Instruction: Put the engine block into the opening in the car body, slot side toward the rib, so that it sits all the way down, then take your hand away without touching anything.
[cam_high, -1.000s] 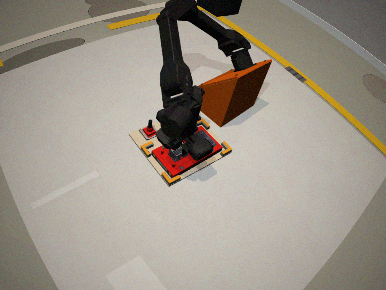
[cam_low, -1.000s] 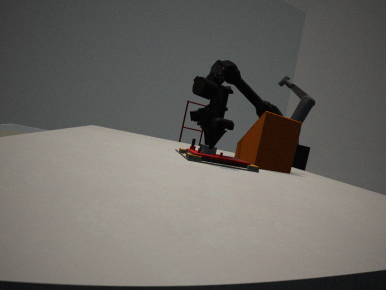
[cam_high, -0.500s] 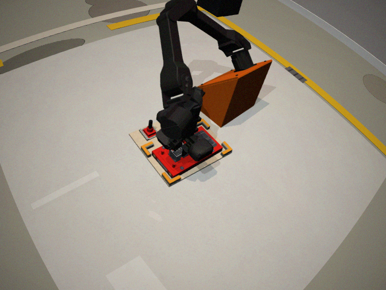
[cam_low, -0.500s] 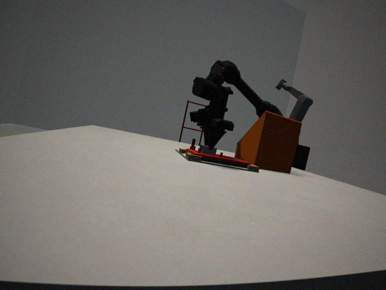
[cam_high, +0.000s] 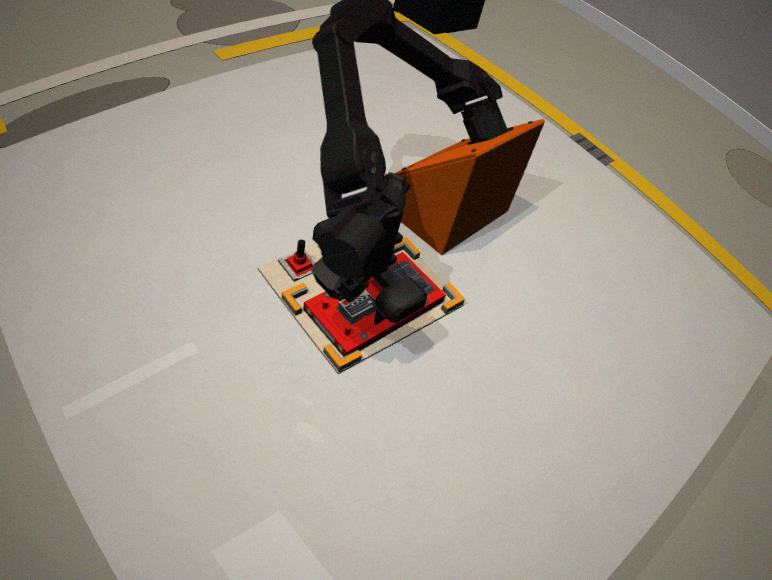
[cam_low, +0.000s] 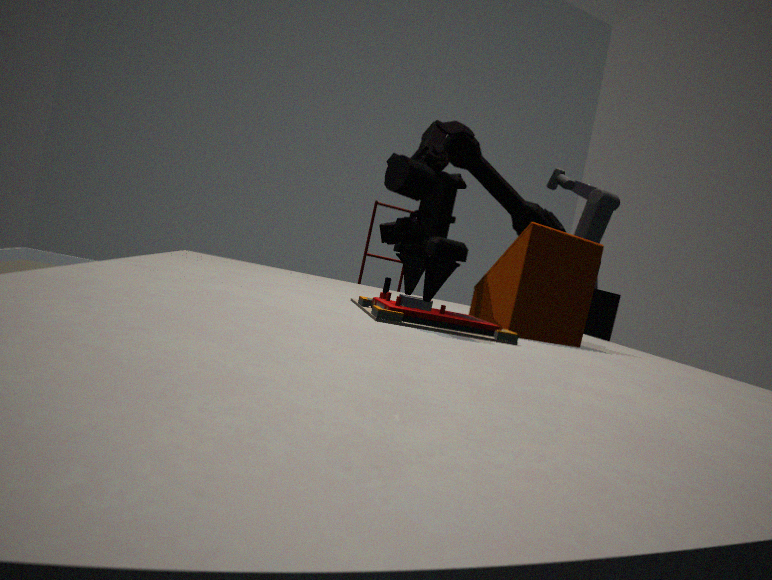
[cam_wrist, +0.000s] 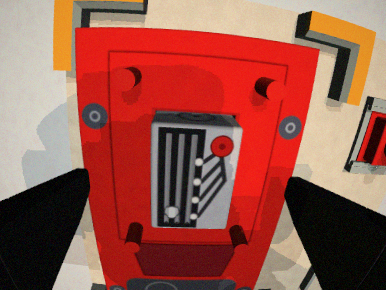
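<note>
Right now my gripper tip is 2 cm above the grey engine block.
</note>
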